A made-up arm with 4 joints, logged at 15 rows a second.
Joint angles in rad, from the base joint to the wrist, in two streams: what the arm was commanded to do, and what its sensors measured. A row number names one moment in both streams.
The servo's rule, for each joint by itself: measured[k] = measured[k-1] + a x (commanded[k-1-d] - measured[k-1]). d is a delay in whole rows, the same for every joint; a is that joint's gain. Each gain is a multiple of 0.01, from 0.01 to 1. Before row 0 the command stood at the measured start. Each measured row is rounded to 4 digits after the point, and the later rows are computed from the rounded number. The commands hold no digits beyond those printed.
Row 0, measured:
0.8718 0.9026 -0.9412 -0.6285
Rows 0 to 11, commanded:
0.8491 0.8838 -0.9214 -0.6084
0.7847 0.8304 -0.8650 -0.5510
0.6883 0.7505 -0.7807 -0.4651
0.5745 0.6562 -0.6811 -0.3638
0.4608 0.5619 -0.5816 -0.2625
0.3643 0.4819 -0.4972 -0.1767
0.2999 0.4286 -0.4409 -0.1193
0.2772 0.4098 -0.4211 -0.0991
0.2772 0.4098 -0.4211 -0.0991
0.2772 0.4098 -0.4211 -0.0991
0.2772 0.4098 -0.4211 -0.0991
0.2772 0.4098 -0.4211 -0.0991
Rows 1 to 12, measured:
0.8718 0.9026 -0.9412 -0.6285
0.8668 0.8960 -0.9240 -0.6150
0.8487 0.8730 -0.8727 -0.5721
0.8134 0.8301 -0.7927 -0.5004
0.7608 0.7692 -0.6956 -0.4089
0.6948 0.6966 -0.5964 -0.3108
0.6221 0.6215 -0.5101 -0.2210
0.5512 0.5540 -0.4499 -0.1529
0.4909 0.5035 -0.4248 -0.1169
0.4439 0.4707 -0.4216 -0.1050
0.4072 0.4494 -0.4212 -0.1010
0.3786 0.4355 -0.4211 -0.0997
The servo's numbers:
d 1
a 0.22 0.35 0.87 0.67

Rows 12 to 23, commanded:
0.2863 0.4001 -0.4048 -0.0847
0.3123 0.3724 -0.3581 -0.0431
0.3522 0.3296 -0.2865 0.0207
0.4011 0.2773 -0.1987 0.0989
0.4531 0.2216 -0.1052 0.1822
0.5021 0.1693 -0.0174 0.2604
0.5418 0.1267 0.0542 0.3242
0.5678 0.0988 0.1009 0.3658
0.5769 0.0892 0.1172 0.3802
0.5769 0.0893 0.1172 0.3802
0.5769 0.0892 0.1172 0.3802
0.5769 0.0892 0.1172 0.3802
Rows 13 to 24, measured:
0.3563 0.4265 -0.4211 -0.0993
0.3409 0.4173 -0.4069 -0.0895
0.3346 0.4016 -0.3644 -0.0584
0.3385 0.3764 -0.2966 -0.0054
0.3523 0.3417 -0.2114 0.0645
0.3745 0.2997 -0.1190 0.1434
0.4026 0.2541 -0.0306 0.2218
0.4332 0.2095 0.0432 0.2904
0.4628 0.1708 0.0934 0.3409
0.4879 0.1422 0.1141 0.3672
0.5075 0.1237 0.1168 0.3759
0.5228 0.1116 0.1171 0.3788

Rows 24 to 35, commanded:
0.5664 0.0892 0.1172 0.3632
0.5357 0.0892 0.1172 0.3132
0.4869 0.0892 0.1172 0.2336
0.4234 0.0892 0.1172 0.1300
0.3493 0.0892 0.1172 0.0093
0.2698 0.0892 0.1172 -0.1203
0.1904 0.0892 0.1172 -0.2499
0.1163 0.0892 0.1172 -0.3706
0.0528 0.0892 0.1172 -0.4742
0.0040 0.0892 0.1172 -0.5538
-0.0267 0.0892 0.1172 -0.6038
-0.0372 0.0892 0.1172 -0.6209
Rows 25 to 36, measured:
0.5347 0.1038 0.1172 0.3797
0.5417 0.0987 0.1172 0.3686
0.5404 0.0954 0.1172 0.3315
0.5286 0.0932 0.1172 0.2659
0.5055 0.0918 0.1172 0.1748
0.4711 0.0909 0.1172 0.0639
0.4268 0.0903 0.1172 -0.0595
0.3748 0.0899 0.1172 -0.1871
0.3179 0.0897 0.1172 -0.3100
0.2596 0.0895 0.1172 -0.4200
0.2034 0.0894 0.1172 -0.5096
0.1528 0.0893 0.1172 -0.5727

